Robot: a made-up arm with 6 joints. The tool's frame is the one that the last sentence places. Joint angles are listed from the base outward.
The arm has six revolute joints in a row. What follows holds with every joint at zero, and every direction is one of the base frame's. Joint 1 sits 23 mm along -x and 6 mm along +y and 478 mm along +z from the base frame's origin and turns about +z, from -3.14 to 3.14 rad. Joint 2 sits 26 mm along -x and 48 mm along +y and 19 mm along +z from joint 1 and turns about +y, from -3.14 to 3.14 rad. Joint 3 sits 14 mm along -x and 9 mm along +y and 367 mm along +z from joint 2 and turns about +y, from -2.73 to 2.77 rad. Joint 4 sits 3 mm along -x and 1 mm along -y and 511 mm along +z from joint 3 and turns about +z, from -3.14 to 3.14 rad. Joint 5 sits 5 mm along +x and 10 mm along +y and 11 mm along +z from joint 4 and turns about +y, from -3.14 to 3.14 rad. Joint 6 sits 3 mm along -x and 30 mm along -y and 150 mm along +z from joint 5 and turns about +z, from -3.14 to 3.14 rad. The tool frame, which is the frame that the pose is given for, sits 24 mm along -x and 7 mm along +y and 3 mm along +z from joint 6; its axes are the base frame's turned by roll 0.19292, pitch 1.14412 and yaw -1.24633 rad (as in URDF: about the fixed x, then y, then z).
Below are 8 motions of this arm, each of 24 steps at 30 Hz.
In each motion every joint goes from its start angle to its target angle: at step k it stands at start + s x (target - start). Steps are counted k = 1, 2, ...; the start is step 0. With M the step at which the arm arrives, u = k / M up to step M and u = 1 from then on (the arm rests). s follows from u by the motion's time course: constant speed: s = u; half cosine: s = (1 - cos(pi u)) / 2; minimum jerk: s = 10 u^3 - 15 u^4 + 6 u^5.
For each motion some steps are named. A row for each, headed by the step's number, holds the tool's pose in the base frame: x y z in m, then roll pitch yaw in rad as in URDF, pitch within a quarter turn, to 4 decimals.
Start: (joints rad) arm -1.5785 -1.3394 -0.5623 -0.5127 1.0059 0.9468
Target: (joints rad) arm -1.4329 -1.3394 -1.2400 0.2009 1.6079 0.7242
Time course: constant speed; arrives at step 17
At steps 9, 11, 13, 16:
9: -0.0836 0.9284 0.3036 0.6418 0.2498 -1.5633
11: -0.0849 0.9040 0.2741 0.5956 0.2385 -1.6237
13: -0.0842 0.8771 0.2458 0.5597 0.2233 -1.6903
16: -0.0796 0.8321 0.2060 0.5284 0.1960 -1.7990

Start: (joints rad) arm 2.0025 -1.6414 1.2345 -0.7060 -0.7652 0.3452
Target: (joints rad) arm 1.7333 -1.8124 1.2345 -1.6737 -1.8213 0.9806
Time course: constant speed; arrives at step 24
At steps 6, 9, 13, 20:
6: 0.0941 -0.7360 0.9157 1.2505 0.0484 0.7527
9: 0.0518 -0.7379 0.8872 1.2508 -0.0530 0.5770
13: -0.0019 -0.7299 0.8518 1.2421 -0.1719 0.3263
20: -0.0794 -0.6953 0.7973 1.1941 -0.3407 -0.1394

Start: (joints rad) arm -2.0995 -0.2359 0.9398 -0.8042 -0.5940 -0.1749
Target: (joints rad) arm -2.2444 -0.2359 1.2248 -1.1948 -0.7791 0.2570
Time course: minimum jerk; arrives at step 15
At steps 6, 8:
6: -0.0541 -0.2925 1.3459 0.1011 0.5310 2.0626
8: -0.0745 -0.3225 1.3112 0.0351 0.4310 2.0427

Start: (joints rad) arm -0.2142 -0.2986 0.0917 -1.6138 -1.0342 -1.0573
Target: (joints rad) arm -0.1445 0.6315 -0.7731 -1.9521 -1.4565 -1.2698
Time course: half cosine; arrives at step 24
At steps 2, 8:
2: -0.2329 0.2427 1.4265 2.5038 0.8540 -2.0734
8: -0.1378 0.2241 1.4346 2.5688 0.7847 -2.1293

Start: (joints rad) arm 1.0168 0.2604 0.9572 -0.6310 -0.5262 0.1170
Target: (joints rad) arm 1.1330 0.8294 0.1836 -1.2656 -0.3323 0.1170
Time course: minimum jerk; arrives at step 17
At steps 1, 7, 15, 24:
1: 0.2209 0.5902 1.1609 -0.6913 0.5190 -1.2571
7: 0.2159 0.6543 1.1649 -0.5402 0.3978 -1.2727
15: 0.1972 0.7542 1.1377 -0.2466 0.2447 -1.3962
24: 0.1966 0.7559 1.1367 -0.2403 0.2429 -1.3998

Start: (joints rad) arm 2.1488 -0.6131 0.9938 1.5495 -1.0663 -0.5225
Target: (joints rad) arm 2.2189 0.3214 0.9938 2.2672 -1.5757 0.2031
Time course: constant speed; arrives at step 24
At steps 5, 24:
5: -0.0256 0.1658 1.2857 2.2576 0.4967 -2.6092
24: -0.3369 0.4966 0.8721 2.6530 -0.3605 -2.6305

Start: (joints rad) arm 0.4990 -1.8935 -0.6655 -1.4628 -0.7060 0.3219
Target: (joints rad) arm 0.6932 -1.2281 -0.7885 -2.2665 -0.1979 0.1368
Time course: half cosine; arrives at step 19
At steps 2, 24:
2: -0.7117 -0.1822 -0.1596 -2.8881 -0.3051 -0.4856
24: -0.8492 -0.5418 0.3359 -2.6684 0.0955 0.6545

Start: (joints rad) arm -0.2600 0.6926 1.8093 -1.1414 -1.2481 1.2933
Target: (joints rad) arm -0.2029 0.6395 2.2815 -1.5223 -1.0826 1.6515
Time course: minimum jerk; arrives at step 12
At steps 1, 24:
1: 0.6094 0.0150 0.4022 -2.3883 0.3455 -2.1383
24: 0.3701 0.1166 0.2392 -3.0901 -0.0428 -2.0012

